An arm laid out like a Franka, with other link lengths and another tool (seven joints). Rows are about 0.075 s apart.
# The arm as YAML. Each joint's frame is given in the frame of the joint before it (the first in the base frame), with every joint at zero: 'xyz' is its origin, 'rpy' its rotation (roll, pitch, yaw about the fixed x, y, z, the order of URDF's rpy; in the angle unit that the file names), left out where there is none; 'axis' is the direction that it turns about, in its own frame. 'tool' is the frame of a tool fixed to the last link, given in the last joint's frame.
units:
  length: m
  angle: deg
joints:
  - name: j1
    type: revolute
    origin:
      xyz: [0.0, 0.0, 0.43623]
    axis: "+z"
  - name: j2
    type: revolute
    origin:
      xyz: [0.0, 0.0, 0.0]
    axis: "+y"
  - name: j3
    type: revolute
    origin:
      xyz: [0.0, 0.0, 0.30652]
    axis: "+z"
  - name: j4
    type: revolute
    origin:
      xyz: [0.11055, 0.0, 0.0]
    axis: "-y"
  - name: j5
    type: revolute
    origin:
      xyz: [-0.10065, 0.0, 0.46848]
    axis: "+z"
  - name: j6
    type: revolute
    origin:
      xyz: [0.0, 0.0, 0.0]
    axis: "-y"
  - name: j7
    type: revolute
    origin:
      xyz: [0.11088, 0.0, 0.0]
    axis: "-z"
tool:
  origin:
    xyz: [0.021, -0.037, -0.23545]
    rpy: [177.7, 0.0, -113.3]
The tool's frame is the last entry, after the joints.
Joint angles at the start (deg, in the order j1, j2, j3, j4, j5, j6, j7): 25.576, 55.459, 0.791, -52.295, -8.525, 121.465, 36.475
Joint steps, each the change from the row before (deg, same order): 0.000, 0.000, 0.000, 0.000, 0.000, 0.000, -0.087; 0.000, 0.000, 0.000, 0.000, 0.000, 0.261, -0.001; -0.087, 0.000, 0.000, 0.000, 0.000, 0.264, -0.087; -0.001, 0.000, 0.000, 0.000, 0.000, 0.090, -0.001; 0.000, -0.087, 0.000, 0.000, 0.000, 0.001, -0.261; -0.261, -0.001, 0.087, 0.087, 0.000, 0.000, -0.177; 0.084, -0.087, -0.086, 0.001, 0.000, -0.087, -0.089; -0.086, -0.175, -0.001, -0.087, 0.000, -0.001, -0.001; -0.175, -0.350, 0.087, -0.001, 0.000, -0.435, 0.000; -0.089, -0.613, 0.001, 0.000, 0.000, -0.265, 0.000; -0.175, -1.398, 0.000, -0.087, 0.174, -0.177, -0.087; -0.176, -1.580, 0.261, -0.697, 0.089, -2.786, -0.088; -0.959, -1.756, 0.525, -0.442, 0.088, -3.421, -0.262; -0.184, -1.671, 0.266, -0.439, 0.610, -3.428, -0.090
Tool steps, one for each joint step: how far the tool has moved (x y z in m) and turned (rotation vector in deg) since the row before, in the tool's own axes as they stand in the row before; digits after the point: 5 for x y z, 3 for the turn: -0.00005, -0.00004, 0.00000, 0.000, 0.003, -0.087; -0.00093, -0.00052, -0.00051, 0.132, -0.225, -0.010; -0.00009, -0.00171, -0.00042, 0.146, -0.207, -0.012; -0.00031, -0.00019, -0.00017, 0.046, -0.077, -0.003; -0.00056, -0.00053, -0.00136, 0.051, -0.061, -0.254; 0.00156, -0.00307, -0.00059, 0.024, -0.062, 0.053; -0.00041, 0.00000, -0.00128, 0.058, 0.039, -0.129; 0.00054, -0.00157, -0.00176, 0.064, -0.053, 0.089; 0.00116, -0.00225, -0.00440, -0.060, 0.076, 0.181; -0.00086, -0.00349, -0.00895, 0.232, -0.253, 0.144; -0.00337, -0.00761, -0.02034, 0.569, -0.952, 0.277; 0.00615, 0.00200, -0.01224, -1.150, 1.522, 0.171; 0.01328, -0.00545, -0.01566, -1.322, 1.713, 0.673; 0.00776, 0.00479, -0.01477, -1.709, 1.515, 0.368
